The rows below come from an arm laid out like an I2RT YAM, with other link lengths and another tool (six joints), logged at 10 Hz.
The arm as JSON. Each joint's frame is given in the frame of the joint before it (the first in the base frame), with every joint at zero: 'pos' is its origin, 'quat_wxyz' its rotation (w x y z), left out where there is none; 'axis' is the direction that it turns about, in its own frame. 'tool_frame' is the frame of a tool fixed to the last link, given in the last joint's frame.
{
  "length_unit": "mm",
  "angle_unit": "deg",
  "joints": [
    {
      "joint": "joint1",
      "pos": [
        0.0,
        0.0,
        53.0
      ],
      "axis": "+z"
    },
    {
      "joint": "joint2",
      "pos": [
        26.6,
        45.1,
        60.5
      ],
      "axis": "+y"
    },
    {
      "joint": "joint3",
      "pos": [
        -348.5,
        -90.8,
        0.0
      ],
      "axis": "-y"
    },
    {
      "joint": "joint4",
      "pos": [
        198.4,
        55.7,
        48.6
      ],
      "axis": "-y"
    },
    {
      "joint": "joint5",
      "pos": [
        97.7,
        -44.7,
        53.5
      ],
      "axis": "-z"
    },
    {
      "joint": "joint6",
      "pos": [
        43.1,
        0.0,
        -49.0
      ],
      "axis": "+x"
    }
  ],
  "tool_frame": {
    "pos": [
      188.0,
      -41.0,
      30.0
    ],
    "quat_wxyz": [
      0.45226,
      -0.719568,
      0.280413,
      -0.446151
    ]
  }
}
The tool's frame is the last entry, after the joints.
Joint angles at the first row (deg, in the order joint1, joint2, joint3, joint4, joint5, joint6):
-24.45 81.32 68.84 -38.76 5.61 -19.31
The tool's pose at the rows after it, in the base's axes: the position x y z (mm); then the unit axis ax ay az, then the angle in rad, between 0 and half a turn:
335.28, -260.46, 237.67, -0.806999, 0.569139, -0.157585, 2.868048
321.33, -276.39, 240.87, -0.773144, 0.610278, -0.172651, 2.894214
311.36, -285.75, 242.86, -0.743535, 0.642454, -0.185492, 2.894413
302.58, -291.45, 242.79, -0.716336, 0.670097, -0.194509, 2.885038
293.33, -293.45, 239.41, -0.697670, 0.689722, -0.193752, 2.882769
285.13, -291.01, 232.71, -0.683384, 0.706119, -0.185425, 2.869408
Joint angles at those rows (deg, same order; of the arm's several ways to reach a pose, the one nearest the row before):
-24.47 81.32 68.84 -39.13 8.05 -15.59
-24.45 81.32 68.84 -39.16 12.53 -10.90
-24.47 81.32 68.84 -39.16 15.14 -6.44
-24.47 81.34 68.84 -39.44 16.88 -2.15
-24.47 81.34 68.84 -40.55 18.02 0.84
-24.45 81.32 68.84 -42.22 18.02 3.64

